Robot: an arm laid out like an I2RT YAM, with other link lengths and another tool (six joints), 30 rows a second.
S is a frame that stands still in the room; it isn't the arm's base.
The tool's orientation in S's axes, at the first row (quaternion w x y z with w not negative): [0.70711, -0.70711, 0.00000, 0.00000]
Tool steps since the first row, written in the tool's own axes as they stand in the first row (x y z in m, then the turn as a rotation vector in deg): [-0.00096, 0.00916, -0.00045, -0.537, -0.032, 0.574]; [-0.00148, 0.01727, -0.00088, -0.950, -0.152, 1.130]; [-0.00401, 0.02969, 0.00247, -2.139, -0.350, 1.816]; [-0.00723, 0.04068, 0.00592, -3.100, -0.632, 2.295]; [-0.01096, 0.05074, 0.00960, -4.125, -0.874, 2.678]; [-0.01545, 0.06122, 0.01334, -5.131, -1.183, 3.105]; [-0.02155, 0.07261, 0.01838, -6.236, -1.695, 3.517]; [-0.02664, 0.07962, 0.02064, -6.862, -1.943, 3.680]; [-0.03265, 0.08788, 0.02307, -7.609, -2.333, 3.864]
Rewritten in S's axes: [-0.00096, -0.00045, -0.00916, -0.537, 0.574, 0.032]; [-0.00148, -0.00088, -0.01727, -0.950, 1.130, 0.152]; [-0.00401, 0.00247, -0.02969, -2.139, 1.816, 0.350]; [-0.00723, 0.00592, -0.04068, -3.100, 2.295, 0.632]; [-0.01096, 0.00960, -0.05074, -4.125, 2.678, 0.874]; [-0.01545, 0.01334, -0.06122, -5.131, 3.105, 1.183]; [-0.02155, 0.01838, -0.07261, -6.236, 3.517, 1.695]; [-0.02664, 0.02064, -0.07962, -6.862, 3.680, 1.943]; [-0.03265, 0.02307, -0.08788, -7.609, 3.864, 2.333]
